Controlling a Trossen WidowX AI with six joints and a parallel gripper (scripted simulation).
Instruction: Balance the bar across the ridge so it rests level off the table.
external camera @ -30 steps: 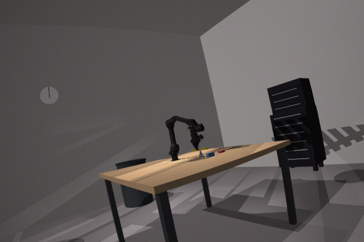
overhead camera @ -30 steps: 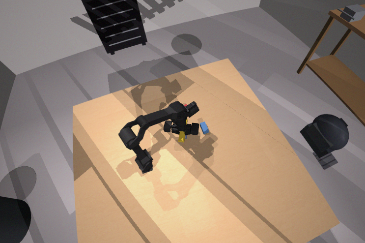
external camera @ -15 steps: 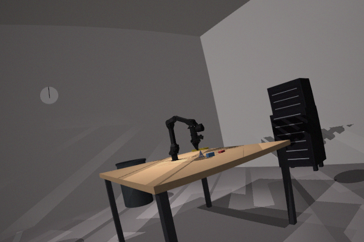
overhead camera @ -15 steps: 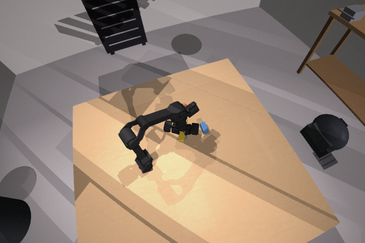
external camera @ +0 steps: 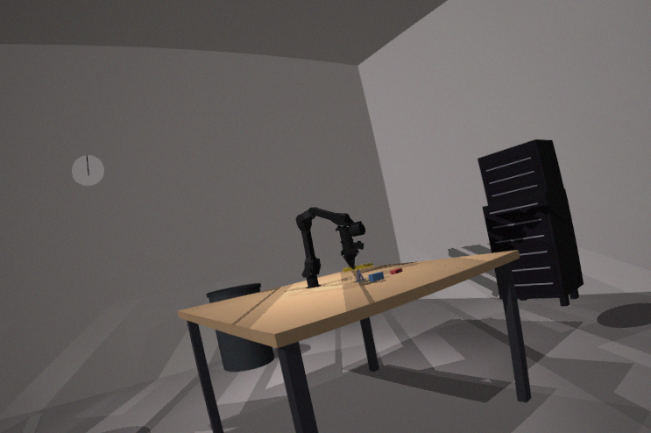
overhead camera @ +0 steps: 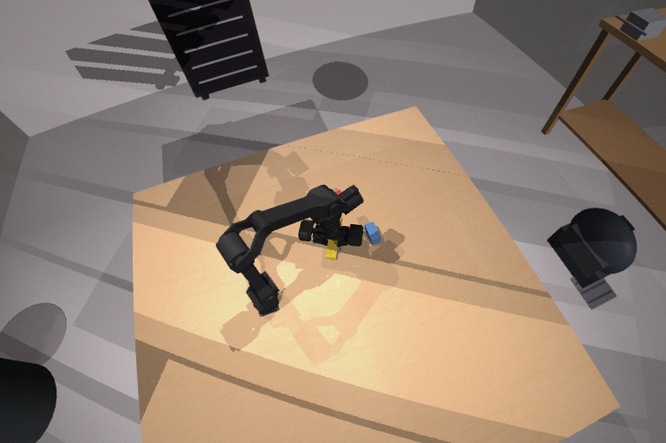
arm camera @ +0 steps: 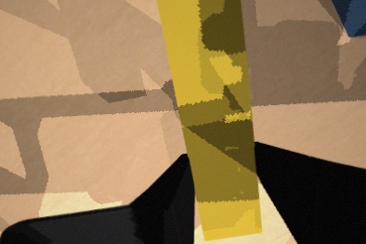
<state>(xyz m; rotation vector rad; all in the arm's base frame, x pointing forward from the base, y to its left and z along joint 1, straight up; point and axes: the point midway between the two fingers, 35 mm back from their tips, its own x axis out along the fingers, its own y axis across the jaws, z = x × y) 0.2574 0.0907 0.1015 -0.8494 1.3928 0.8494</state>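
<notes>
The yellow bar is 1 cm ahead of my gripper tip and 2 cm to the left of it. Round my gripper tip: blue block 15 cm ahead, 2 cm to the left, 5 cm below; then red block 10 cm ahead, 20 cm to the left, 6 cm below.
</notes>
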